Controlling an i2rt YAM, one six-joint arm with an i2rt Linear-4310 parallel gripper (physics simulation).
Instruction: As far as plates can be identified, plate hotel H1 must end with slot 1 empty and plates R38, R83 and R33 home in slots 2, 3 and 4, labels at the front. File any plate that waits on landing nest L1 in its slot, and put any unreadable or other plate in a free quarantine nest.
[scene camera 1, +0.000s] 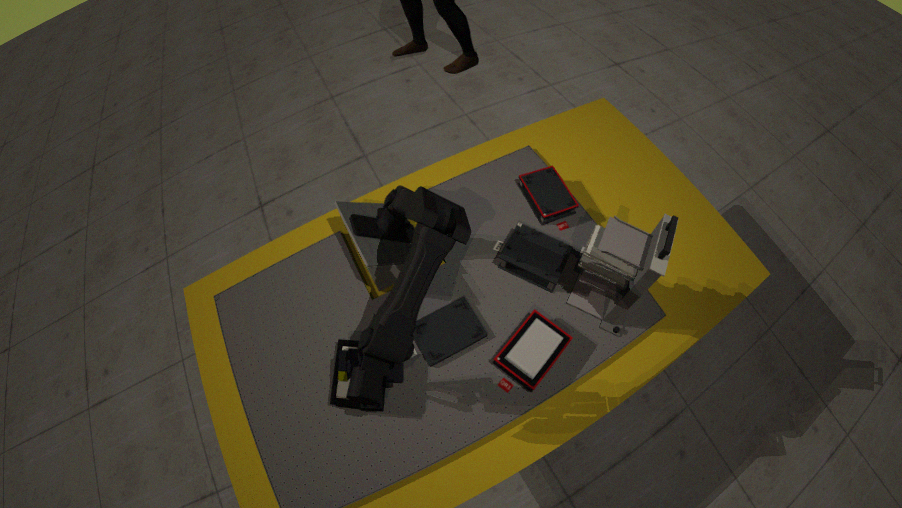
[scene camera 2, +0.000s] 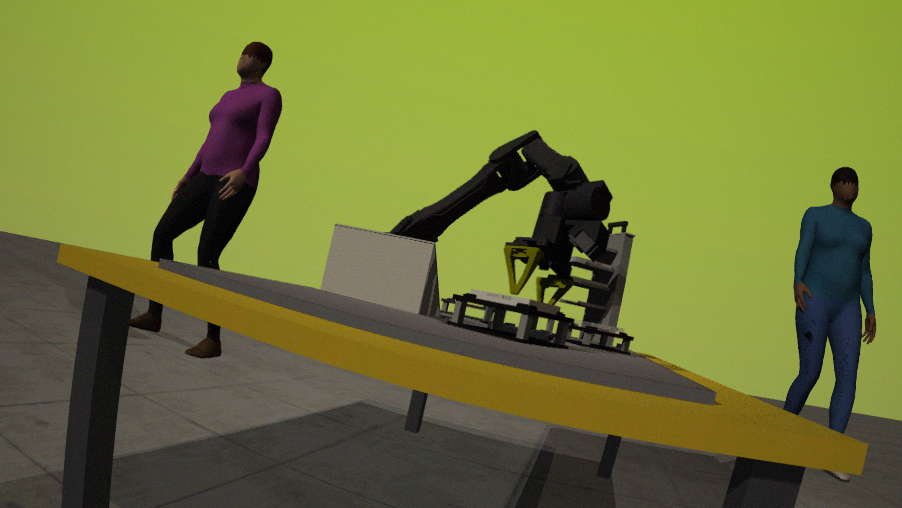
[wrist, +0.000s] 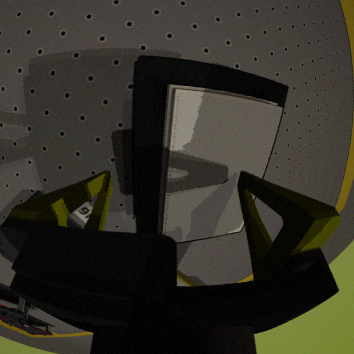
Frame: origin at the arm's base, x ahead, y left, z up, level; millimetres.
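Where they show: gripper, between the fingertips: (wrist: 174, 177); arm's base, origin of its link: (scene camera 1: 384, 230) (scene camera 2: 389, 271).
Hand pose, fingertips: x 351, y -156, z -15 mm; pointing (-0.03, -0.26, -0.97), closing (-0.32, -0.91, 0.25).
Each offset is from my fingertips to the centre of the thing. "spot": to the spot under its first point.
My gripper (scene camera 2: 532, 297) (wrist: 174, 177) is open, its yellow fingers wide apart over a pale plate {15 mm back, 30 mm right, 1 mm up} (scene camera 2: 511, 299) (wrist: 220, 130). In the wrist view its left fingertip is outside the plate's left edge and its right fingertip overlaps the plate's right part. The plate lies in a black nest (wrist: 150, 100) (scene camera 2: 479, 315); its label is too small to read surely. Hotel H1 {27 mm ahead, 635 mm left, 121 mm up} (scene camera 1: 655, 261) (scene camera 2: 621, 271) stands beyond; its slot contents are unclear. Another white plate {85 mm ahead, 385 mm left, 9 mm down} (scene camera 1: 535, 347) lies in a red-rimmed nest {spot: 121 mm ahead, 320 mm left, 16 mm down} (scene camera 1: 516, 372). A second red-rimmed nest {315 mm back, 643 mm left, 33 mm down} (scene camera 1: 547, 191) holds no visible plate.
A dark nest {50 mm back, 213 mm left, 48 mm down} (scene camera 1: 450, 331) lies between the arm and the white plate's nest. Another black nest {138 mm back, 503 mm left, 18 mm down} (scene camera 1: 536, 255) stands before the hotel. A pale upright panel (scene camera 2: 378, 268) stands near the arm's base. Two people (scene camera 2: 236, 132) (scene camera 2: 837, 249) stand beyond the table.
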